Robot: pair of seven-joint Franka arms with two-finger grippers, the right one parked.
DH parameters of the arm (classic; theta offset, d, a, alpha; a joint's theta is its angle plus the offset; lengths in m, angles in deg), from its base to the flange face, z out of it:
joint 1: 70.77 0.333 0 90
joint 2: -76.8 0 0 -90
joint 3: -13.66 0.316 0.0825 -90
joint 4: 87.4 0 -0.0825 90
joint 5: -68.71 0.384 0 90
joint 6: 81.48 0 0.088 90
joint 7: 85.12 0.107 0 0
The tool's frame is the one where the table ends.
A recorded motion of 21 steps. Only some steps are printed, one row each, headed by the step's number.
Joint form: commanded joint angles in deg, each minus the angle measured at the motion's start. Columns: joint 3, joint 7, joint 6, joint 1, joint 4, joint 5, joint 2.
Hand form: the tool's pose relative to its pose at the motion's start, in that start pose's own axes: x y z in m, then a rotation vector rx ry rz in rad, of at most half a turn. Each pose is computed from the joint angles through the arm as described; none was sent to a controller.
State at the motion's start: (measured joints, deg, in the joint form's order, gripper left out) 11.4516 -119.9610 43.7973 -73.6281 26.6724 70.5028 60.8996
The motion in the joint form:
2: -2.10 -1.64 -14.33 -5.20 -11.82 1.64 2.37
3: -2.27 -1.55 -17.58 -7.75 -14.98 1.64 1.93
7: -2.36 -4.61 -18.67 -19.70 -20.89 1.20 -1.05
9: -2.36 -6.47 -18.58 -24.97 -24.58 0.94 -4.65
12: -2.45 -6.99 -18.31 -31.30 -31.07 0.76 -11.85
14: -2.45 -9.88 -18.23 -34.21 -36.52 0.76 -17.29
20: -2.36 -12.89 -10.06 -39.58 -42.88 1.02 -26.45
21: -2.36 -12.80 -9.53 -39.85 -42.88 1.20 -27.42
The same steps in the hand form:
2: -0.0315 0.0652 -0.0997 0.0268 0.0206 0.1017
3: -0.0476 0.0888 -0.1165 0.0351 0.0166 0.1476
7: -0.1337 0.1903 -0.1312 0.0142 0.0462 0.2985
9: -0.1736 0.2373 -0.1212 0.0091 0.0466 0.3553
12: -0.2237 0.2990 -0.0907 0.0122 0.0373 0.4540
14: -0.2452 0.3333 -0.0697 0.0085 0.0353 0.4508
20: -0.2916 0.3933 -0.0183 -0.0742 0.0797 0.4881
21: -0.2940 0.3957 -0.0064 -0.0664 0.0775 0.4954

